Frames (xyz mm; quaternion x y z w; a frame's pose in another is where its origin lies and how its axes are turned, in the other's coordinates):
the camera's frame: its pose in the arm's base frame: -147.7 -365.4 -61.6 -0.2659 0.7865 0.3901 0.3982
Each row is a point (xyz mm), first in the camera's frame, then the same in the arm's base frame.
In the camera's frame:
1: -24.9 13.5 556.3
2: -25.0 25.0 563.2
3: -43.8 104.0 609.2
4: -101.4 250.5 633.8
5: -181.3 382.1 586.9
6: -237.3 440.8 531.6
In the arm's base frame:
1: 89.0 103.9 -246.0
2: 83.5 116.0 -243.9
3: 55.4 199.8 -213.9
4: -9.9 307.5 -116.3
5: -82.2 350.3 21.0
6: -117.8 343.2 112.2

